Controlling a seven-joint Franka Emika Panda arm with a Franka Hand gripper.
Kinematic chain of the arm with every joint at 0, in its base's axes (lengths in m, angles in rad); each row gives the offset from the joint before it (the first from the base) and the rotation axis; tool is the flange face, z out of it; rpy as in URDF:
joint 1: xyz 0 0 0.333 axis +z
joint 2: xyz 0 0 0 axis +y
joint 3: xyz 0 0 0.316 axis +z
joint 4: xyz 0.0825 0 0 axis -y
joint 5: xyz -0.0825 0 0.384 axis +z
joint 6: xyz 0 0 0 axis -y
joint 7: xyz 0.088 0 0 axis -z
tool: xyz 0 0 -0.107 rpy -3.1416 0 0
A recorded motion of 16 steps. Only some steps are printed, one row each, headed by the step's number.
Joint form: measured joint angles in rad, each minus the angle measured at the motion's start. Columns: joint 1, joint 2, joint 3, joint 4, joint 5, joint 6, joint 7.
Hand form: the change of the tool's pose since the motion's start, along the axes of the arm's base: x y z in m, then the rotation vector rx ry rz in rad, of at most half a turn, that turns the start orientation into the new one. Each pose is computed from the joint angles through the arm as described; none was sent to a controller.
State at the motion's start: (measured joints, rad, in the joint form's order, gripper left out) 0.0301 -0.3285 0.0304 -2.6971 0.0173 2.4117 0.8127
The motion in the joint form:
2: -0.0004 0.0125 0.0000 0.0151 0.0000 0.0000 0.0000
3: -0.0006 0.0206 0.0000 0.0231 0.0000 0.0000 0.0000
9: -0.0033 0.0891 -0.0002 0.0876 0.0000 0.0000 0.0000
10: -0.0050 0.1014 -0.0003 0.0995 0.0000 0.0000 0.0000
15: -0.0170 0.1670 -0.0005 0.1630 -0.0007 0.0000 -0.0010
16: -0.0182 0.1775 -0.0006 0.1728 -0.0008 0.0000 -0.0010
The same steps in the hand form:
2: 0.0049 0.0002 0.0014 0.0005 -0.0026 -0.0003
3: 0.0075 0.0003 0.0015 0.0007 -0.0025 -0.0004
9: 0.0286 0.0005 0.0002 0.0026 0.0016 -0.0027
10: 0.0325 0.0000 0.0000 0.0029 0.0020 -0.0045
15: 0.0535 -0.0042 -0.0022 0.0043 0.0042 -0.0148
16: 0.0567 -0.0046 -0.0028 0.0045 0.0049 -0.0160

